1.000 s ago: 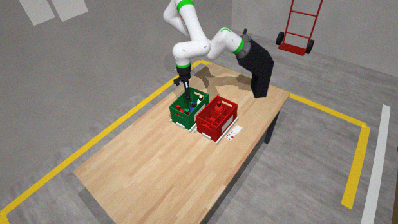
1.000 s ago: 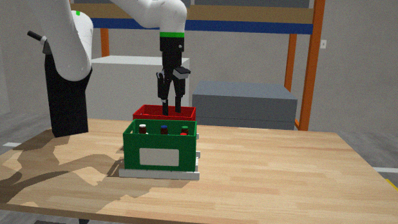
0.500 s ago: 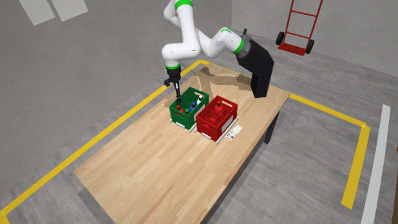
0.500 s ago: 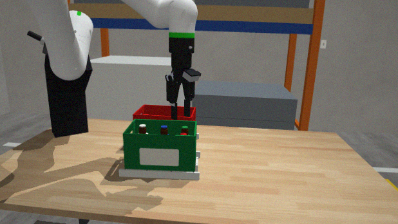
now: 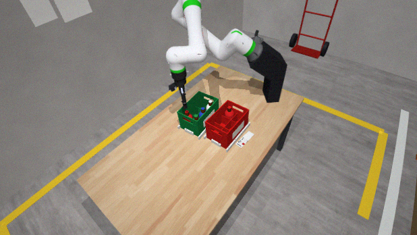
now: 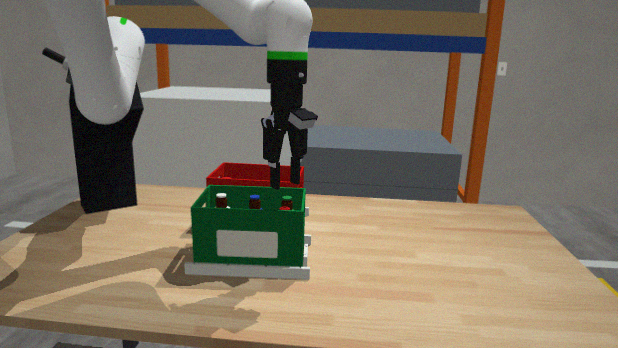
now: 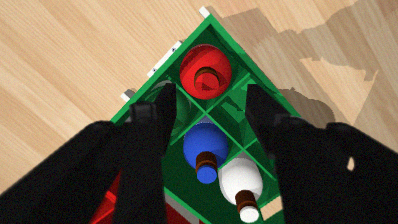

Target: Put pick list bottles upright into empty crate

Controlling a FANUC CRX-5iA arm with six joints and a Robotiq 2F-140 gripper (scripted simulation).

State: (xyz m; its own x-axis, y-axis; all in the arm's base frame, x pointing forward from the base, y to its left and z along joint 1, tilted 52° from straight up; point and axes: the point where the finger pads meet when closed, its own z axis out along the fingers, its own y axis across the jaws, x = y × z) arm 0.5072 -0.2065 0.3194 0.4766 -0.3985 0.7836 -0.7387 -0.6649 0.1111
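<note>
The green crate is 80 mm behind my hand, 60 mm to the left of it and 170 mm below it. Also, from my hand: blue-label bottle: 70 mm behind, 100 mm to the left, 170 mm below; red crate: 40 mm behind, 300 mm to the left, 170 mm below; white-capped bottle: 160 mm behind, 130 mm to the left, 170 mm below.
</note>
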